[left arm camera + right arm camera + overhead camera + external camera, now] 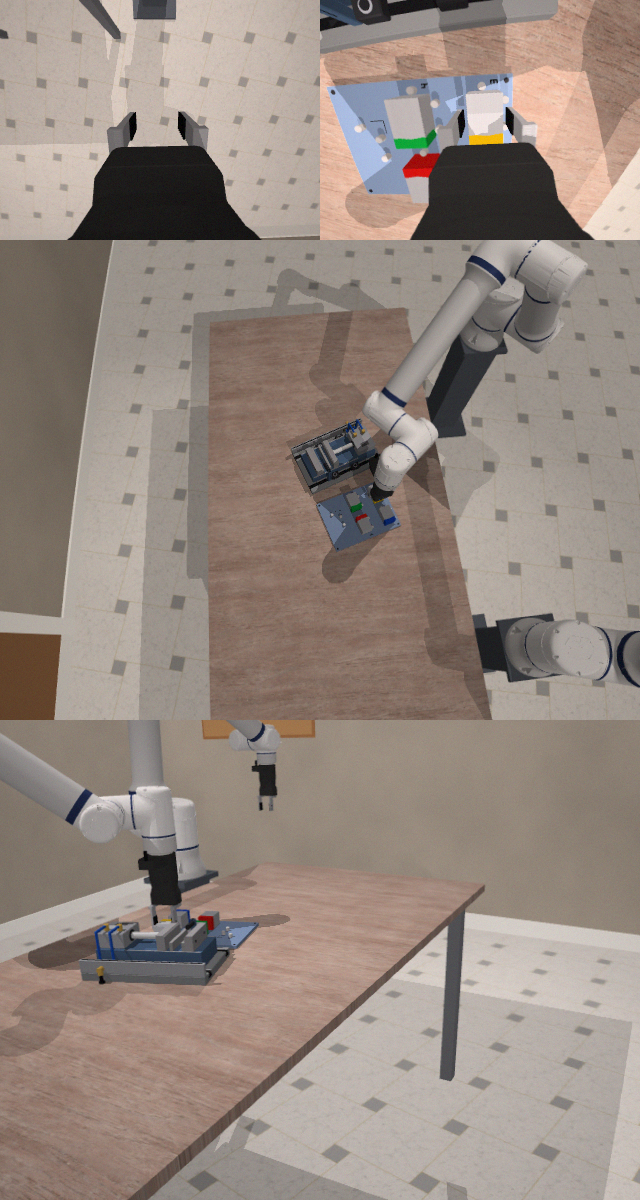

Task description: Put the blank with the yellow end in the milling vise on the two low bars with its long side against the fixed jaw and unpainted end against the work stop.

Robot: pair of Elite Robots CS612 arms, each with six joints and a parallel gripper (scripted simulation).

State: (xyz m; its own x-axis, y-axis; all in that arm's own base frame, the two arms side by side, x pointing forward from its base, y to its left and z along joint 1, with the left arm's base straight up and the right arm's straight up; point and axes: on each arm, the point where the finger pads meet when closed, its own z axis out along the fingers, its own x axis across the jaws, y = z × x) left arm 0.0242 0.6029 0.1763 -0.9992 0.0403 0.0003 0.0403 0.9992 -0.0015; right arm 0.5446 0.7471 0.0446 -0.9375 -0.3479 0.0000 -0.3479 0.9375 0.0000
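Note:
Now: the yellow-ended blank 2 cm below my right hand. From my right hand the other things lie so: blue plate 8 cm to the left, 7 cm ahead, 4 cm below; green-ended blank 8 cm ahead, 4 cm to the left, 2 cm below; blue-ended blank 8 cm to the left, 4 cm behind, 2 cm below.

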